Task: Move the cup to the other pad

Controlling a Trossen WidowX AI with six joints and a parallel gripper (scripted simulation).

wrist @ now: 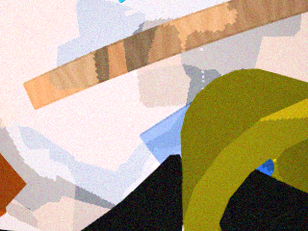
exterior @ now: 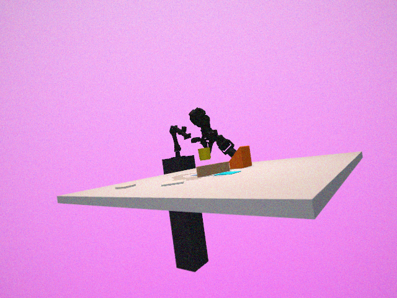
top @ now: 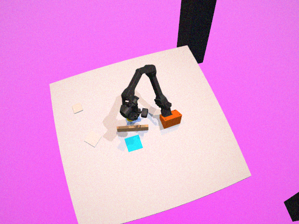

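Right now my gripper tip is 14 cm to the right of the cyan pad, 13 cm above it and 7 cm short of it. From my gripper tip the other things lie so: green marble (3 cm to the right, 2 cm below, 1 cm ahead); blue marble (3 cm to the right, 2 cm below, 2 cm ahead); yellow cup (2 cm to the right, 2 cm ahead).
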